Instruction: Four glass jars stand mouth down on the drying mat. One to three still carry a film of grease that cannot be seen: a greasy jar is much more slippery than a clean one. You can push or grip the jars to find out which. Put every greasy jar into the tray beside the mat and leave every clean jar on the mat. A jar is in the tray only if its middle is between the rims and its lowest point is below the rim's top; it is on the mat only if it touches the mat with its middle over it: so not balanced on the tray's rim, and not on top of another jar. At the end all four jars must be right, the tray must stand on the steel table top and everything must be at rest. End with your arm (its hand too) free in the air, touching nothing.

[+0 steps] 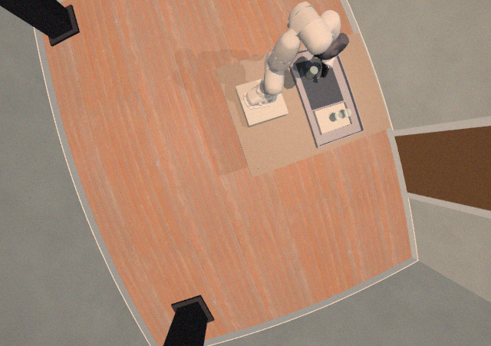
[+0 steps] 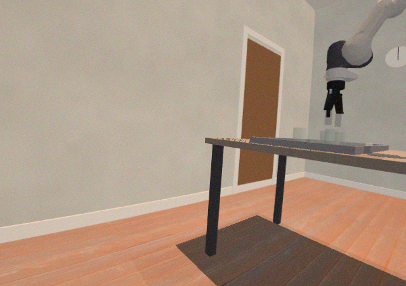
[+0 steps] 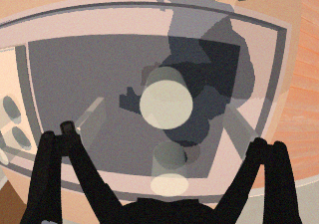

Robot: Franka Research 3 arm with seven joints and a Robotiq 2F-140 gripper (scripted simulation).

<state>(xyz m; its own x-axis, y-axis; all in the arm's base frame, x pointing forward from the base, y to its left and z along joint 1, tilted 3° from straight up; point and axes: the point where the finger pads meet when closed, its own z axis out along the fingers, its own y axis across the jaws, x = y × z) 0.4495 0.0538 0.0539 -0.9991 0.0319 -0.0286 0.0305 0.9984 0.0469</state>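
Right now my hand is 120 mm above the grey drying mat, 80 mm to the left of it and 70 mm short of it. The rest, counted from my hand: tray (400 mm to the right, 110 mm below, 50 mm ahead).
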